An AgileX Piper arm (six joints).
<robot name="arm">
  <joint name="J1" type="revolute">
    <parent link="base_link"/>
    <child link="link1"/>
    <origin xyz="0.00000 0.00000 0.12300" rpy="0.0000 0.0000 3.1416"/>
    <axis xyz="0 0 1"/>
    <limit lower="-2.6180" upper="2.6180"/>
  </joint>
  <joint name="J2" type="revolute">
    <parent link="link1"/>
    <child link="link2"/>
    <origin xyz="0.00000 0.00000 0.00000" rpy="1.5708 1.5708 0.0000"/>
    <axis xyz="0 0 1"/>
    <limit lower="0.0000" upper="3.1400"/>
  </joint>
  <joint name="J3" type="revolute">
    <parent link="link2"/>
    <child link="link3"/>
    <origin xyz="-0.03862 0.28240 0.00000" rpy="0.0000 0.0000 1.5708"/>
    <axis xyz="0 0 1"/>
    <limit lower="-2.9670" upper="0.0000"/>
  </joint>
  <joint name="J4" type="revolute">
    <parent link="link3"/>
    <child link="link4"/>
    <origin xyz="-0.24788 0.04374 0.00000" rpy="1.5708 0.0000 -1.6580"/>
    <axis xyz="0 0 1"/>
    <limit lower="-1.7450" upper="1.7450"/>
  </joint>
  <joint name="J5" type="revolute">
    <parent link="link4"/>
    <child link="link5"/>
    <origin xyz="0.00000 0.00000 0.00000" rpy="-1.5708 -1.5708 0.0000"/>
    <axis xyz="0 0 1"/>
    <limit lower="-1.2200" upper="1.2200"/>
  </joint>
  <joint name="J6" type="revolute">
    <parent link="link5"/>
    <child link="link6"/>
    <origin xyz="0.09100 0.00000 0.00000" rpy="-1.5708 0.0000 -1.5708"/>
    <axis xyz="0 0 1"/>
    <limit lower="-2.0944" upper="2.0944"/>
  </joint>
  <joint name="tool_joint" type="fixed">
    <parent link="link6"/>
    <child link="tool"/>
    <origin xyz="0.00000 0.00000 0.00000" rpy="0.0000 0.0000 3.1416"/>
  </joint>
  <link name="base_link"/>
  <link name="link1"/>
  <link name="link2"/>
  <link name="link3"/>
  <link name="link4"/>
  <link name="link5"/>
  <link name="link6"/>
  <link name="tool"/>
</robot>
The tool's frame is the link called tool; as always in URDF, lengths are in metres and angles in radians.
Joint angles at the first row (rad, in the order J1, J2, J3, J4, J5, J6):
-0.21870, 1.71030, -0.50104, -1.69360, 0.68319, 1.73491
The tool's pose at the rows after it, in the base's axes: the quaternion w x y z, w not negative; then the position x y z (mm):
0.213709, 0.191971, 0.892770, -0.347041, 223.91, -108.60, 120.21
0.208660, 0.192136, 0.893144, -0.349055, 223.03, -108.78, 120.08
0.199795, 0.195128, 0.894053, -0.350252, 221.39, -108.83, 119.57
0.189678, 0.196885, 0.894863, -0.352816, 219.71, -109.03, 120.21
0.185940, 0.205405, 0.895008, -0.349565, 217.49, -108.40, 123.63
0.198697, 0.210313, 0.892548, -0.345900, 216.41, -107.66, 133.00
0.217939, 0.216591, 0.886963, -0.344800, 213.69, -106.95, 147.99
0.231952, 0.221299, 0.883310, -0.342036, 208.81, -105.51, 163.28
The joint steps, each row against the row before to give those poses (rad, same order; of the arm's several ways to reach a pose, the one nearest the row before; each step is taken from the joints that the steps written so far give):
-0.00001, -0.00001, -0.00057, 0.01948, 0.00417, -0.01960
0.00001, 0.00000, -0.00003, 0.01445, 0.00413, -0.01538
0.00000, 0.00001, 0.00001, 0.02884, 0.00404, -0.02385
0.00002, -0.00390, -0.00173, 0.03674, 0.00679, -0.03703
-0.00001, -0.01990, 0.00002, 0.04517, -0.00196, -0.03354
0.00000, -0.04389, 0.00001, 0.02279, -0.00638, -0.02557
-0.00003, -0.06848, -0.00002, 0.03257, 0.00009, -0.04147
0.00003, -0.07493, 0.00001, 0.05591, 0.00001, -0.06980

